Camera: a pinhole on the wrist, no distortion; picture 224 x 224 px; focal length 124.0 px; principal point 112.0 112.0 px. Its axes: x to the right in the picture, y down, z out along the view. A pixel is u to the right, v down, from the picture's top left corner.
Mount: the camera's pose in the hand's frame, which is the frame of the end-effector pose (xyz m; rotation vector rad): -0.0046 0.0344 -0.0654 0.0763 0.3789 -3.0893
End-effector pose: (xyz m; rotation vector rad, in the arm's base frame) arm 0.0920 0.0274 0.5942 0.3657 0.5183 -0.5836
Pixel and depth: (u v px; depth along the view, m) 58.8 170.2 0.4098
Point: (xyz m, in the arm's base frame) 0.1611 -0.3693 0.7001
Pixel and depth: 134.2 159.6 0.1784
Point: 0.0479 -0.0551 0.6765
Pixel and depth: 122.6 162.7 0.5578
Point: -0.0037 -0.3879 0.9137
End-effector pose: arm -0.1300 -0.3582 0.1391 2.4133 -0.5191 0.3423
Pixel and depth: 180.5 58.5 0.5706
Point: -0.4410 -0.6894 -0.3260
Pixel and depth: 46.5 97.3 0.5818
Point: 0.1876 -0.7493 -0.1835
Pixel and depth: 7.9 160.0 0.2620
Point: 0.1279 -0.4397 0.0151
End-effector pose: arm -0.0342 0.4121 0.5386 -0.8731 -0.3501 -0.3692
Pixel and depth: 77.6 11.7 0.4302
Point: 0.0965 0.9062 0.6558
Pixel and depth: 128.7 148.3 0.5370
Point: -0.2911 0.6087 0.9099
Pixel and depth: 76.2 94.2 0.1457
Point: -0.0106 0.4847 0.5875
